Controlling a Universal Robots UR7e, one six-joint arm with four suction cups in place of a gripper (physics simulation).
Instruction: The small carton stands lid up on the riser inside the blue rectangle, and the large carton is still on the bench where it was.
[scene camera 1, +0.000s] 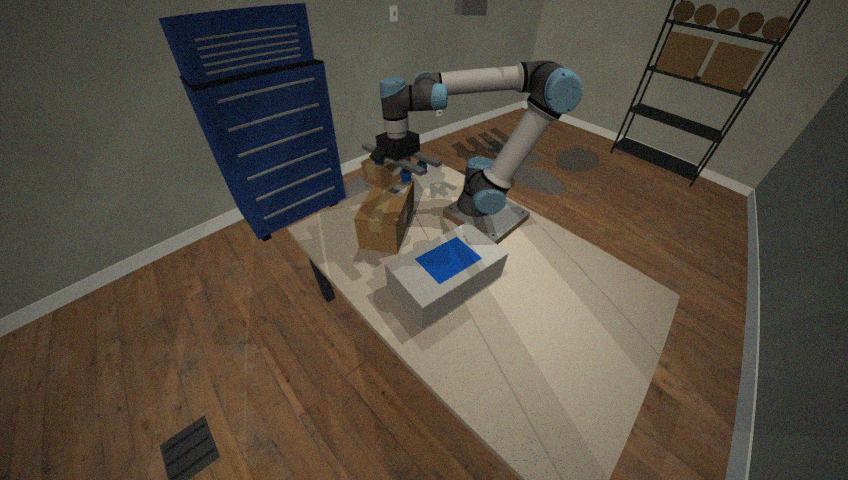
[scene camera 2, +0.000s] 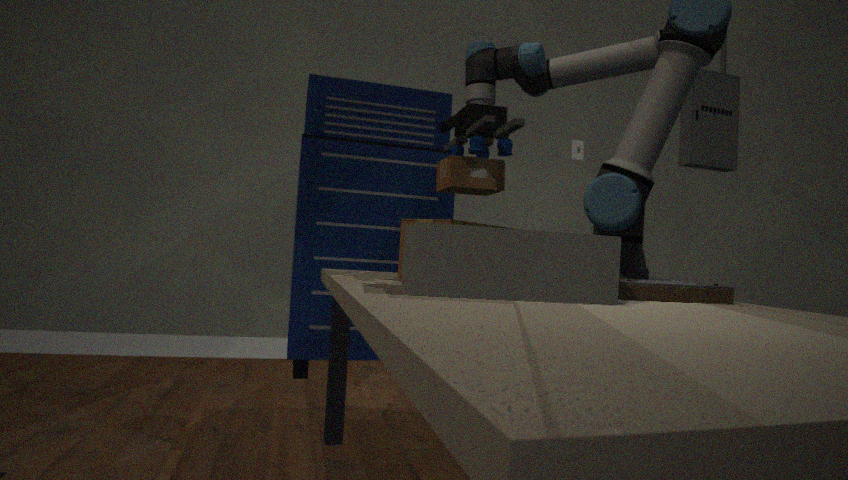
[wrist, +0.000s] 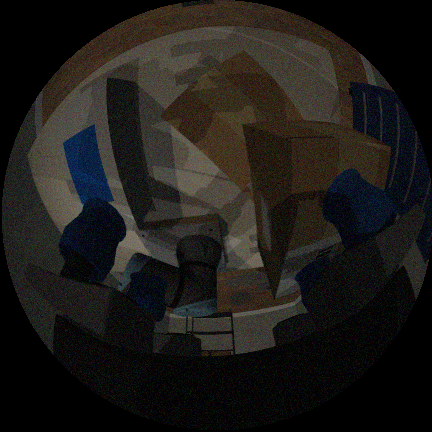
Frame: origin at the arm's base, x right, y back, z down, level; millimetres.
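Where they show: hand, tool point: (scene camera 1: 400, 168) (scene camera 2: 479, 159) (wrist: 222, 249); arm's base, link origin: (scene camera 1: 473, 206) (wrist: 198, 249).
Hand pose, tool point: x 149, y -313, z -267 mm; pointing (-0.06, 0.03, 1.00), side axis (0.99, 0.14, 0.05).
Things, the pixels of their centre, and the offset from my tool point. Level surfaces: height alone.
- small brown carton, body centre: (wrist: 316, 211) (scene camera 2: 469, 176) (scene camera 1: 387, 167) dx +83, dy +19, dz +31 mm
- large carton, body centre: (wrist: 259, 142) (scene camera 1: 387, 211) dx +86, dy +10, dz +232 mm
- bench, surface height: dz +306 mm
- grey riser, body centre: (scene camera 2: 503, 262) (wrist: 97, 159) (scene camera 1: 447, 270) dx -276, dy -88, dz +246 mm
- blue rectangle, body centre: (wrist: 83, 169) (scene camera 1: 448, 258) dx -276, dy -88, dz +186 mm
The small brown carton (scene camera 1: 374, 172) (scene camera 2: 467, 178) (wrist: 312, 162) hangs level under my suction gripper (scene camera 1: 399, 169) (scene camera 2: 479, 145), in the air. It sits off to one side of the four blue cups; some cups stand clear of it. A pale label shows on its side in scene camera 2. The large carton (scene camera 1: 380, 224) (wrist: 227, 105) stands on the bench (scene camera 1: 565, 315) (scene camera 2: 535, 356) beside the grey riser (scene camera 1: 410, 279) (scene camera 2: 505, 261) (wrist: 122, 150), mostly hidden behind it in scene camera 2. The blue rectangle (scene camera 1: 448, 259) (wrist: 87, 162) on the riser's top is bare.
The arm's base plate (scene camera 1: 511, 220) stands on the bench behind the riser. A tall blue drawer cabinet (scene camera 1: 267, 130) (scene camera 2: 368, 190) stands past the bench's end near the large carton. A shelf rack (scene camera 1: 678, 121) with boxes stands farther off at the right.
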